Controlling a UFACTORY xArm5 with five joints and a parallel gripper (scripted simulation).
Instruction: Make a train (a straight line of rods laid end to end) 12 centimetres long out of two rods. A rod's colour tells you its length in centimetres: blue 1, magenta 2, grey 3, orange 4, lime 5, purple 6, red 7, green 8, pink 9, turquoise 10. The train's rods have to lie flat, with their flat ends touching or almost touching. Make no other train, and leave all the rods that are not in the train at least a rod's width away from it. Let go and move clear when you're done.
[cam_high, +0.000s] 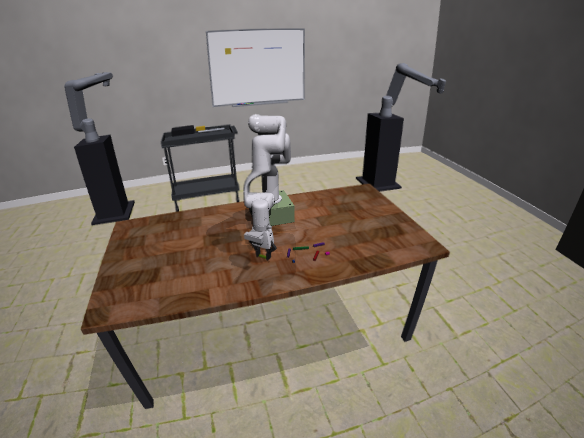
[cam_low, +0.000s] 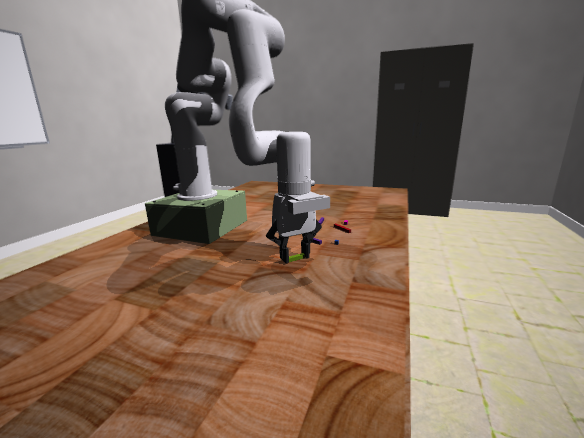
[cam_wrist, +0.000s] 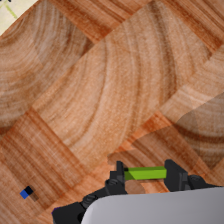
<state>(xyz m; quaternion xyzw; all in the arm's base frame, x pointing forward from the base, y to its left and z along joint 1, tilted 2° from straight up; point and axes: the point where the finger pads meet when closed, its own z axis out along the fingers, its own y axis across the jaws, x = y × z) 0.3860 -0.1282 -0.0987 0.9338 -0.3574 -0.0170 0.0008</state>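
My gripper is now 2 cm above the lime rod. Also, from my hand: green rod: 1 cm behind, 20 cm to the left, 2 cm below; then red rod: 7 cm ahead, 25 cm to the left, 2 cm below; then small blue rod: 8 cm ahead, 13 cm to the left, 2 cm below.
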